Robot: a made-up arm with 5 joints. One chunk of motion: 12 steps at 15 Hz.
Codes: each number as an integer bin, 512 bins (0 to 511) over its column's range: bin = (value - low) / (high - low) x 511, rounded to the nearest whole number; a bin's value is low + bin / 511 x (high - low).
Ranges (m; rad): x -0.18..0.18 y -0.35..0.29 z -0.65..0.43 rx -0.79..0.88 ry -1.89..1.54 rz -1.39..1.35
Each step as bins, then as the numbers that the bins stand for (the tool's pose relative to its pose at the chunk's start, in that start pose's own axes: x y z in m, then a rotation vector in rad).
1 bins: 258 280 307 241 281 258
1 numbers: 0.0018 0.0007 -0.0012 -0.0024 -0.0038 -0.0066
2 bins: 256 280 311 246 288 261
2 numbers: 0.0004 0.0007 0.0073 0.0140 0.0432 0.0095
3 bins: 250 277 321 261 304 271
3 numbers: -0.0039 -0.0031 0.0284 0.0630 0.1505 0.0631
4 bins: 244 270 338 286 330 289
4 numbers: -0.0081 -0.0118 0.0644 0.1447 0.3251 0.1596
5 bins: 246 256 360 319 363 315
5 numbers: -0.0067 -0.0294 0.1109 0.2525 0.5466 0.2990
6 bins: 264 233 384 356 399 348
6 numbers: 0.0060 -0.0582 0.1616 0.3734 0.7882 0.4760
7 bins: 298 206 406 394 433 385
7 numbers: 0.0299 -0.0920 0.2081 0.4976 1.0164 0.6744
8 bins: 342 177 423 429 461 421
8 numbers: 0.0609 -0.1283 0.2440 0.6120 1.2044 0.8674
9 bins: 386 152 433 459 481 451
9 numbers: 0.0919 -0.1596 0.2651 0.7101 1.3386 1.0283
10 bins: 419 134 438 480 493 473
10 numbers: 0.1152 -0.1822 0.2757 0.7787 1.4192 1.1462
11 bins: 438 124 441 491 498 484
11 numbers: 0.1286 -0.1947 0.2821 0.8146 1.4527 1.2052
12 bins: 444 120 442 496 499 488
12 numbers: 0.1328 -0.1997 0.2842 0.8310 1.4595 1.2267
